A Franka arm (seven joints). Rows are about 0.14 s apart.
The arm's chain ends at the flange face. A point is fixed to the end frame.
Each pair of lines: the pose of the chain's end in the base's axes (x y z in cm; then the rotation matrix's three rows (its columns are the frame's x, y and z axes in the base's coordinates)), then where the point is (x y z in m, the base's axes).
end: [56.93, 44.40, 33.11], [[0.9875, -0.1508, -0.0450], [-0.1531, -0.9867, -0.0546], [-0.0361, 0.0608, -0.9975]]
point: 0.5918 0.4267 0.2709
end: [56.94, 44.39, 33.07], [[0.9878, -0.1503, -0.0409], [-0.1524, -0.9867, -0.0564], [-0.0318, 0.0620, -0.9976]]
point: 0.5921 0.4265 0.2706
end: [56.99, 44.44, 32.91], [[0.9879, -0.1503, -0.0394], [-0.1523, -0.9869, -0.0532], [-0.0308, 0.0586, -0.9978]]
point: 0.5927 0.4272 0.2690
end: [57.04, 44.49, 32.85], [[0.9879, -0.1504, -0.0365], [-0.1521, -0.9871, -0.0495], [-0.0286, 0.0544, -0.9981]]
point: 0.5934 0.4280 0.2684
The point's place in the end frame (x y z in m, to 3 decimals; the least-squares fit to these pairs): 0.027 0.010 0.060
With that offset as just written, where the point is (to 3 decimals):
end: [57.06, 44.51, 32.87], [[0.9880, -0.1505, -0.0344], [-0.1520, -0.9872, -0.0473], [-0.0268, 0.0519, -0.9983]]
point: 0.594 0.428 0.269
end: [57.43, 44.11, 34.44], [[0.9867, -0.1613, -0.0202], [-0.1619, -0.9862, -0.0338], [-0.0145, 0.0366, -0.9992]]
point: 0.598 0.425 0.284
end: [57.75, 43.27, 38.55], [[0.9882, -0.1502, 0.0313], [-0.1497, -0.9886, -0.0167], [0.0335, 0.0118, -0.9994]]
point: 0.605 0.418 0.327
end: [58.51, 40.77, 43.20], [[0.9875, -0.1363, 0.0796], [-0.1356, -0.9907, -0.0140], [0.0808, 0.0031, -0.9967]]
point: 0.615 0.393 0.374
